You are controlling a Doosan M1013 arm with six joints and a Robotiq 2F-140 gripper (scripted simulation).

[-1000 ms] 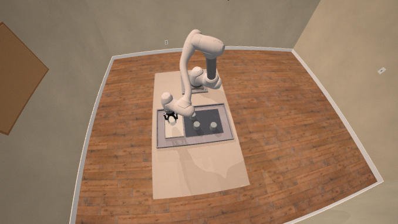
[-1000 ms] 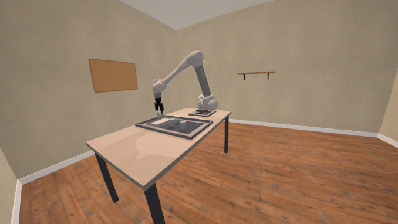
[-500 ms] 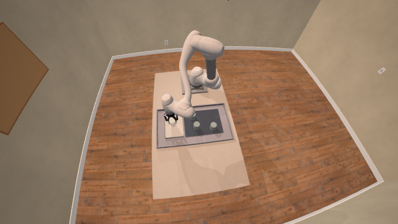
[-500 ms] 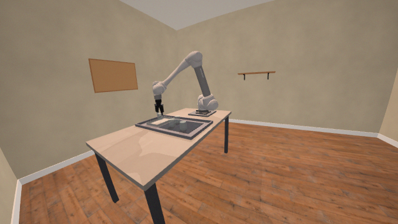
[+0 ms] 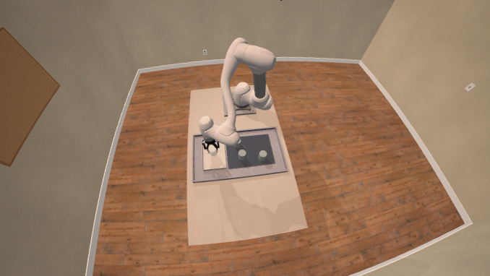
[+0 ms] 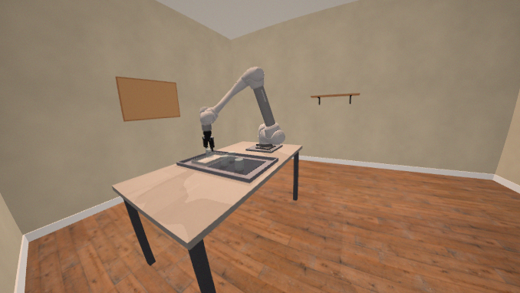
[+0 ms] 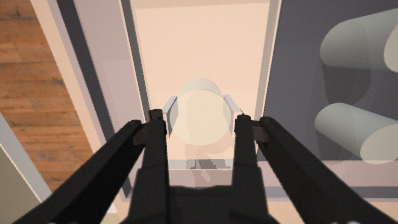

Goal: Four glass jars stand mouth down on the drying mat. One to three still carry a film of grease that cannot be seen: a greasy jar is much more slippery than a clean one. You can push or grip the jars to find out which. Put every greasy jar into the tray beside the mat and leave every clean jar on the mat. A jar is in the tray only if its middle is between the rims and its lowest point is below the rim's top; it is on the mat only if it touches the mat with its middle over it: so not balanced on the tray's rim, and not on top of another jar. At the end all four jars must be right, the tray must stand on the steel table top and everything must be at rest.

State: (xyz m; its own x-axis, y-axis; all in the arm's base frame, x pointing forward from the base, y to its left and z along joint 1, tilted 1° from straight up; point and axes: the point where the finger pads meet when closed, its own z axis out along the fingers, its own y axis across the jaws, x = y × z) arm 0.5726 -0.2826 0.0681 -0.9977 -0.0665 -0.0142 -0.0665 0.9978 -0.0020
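Right now my hand is 80 mm above the cream tray. From my hand the other things lie so: dark drying mat (320 mm to the left, 80 mm below, 20 mm behind); steel table top (210 mm to the left, 80 mm below).
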